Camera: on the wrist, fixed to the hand. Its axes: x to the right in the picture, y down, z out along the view.
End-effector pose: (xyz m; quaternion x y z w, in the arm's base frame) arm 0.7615 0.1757 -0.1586 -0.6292 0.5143 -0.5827 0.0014
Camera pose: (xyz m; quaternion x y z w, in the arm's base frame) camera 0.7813 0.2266 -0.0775 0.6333 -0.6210 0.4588 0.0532
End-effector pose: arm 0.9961 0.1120 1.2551 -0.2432 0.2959 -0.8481 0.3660
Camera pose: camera 0.9153 0.1562 1.2880 -0.3325 0.4164 -0.7632 0.3654
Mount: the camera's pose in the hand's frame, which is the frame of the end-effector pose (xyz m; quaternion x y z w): 0.0222 -0.0855 -0.0419 -0.1602 -0.0521 0.0334 0.9851
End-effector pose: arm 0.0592 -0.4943 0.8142 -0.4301 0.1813 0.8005 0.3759
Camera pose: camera 0.1394 -0.4544 0.7751 -0.4362 0.0451 0.8526 0.2841
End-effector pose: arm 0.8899 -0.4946 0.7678 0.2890 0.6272 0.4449 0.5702
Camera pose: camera 0.8575 -0.5222 0.6798 0.2375 0.5073 0.5428 0.6259
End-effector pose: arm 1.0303 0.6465 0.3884 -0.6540 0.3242 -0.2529 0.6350
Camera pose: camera 1.0227 0.6006 0.4744 -0.7484 0.3487 -0.1419 0.5461
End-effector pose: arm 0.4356 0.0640 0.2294 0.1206 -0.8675 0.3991 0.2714
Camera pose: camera 0.4694 0.0401 0.3180 0.0671 -0.9367 0.2570 0.2282
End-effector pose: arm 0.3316 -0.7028 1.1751 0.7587 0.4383 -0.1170 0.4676
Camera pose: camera 0.2687 -0.6412 1.1326 0.6810 0.4008 -0.0690 0.6089
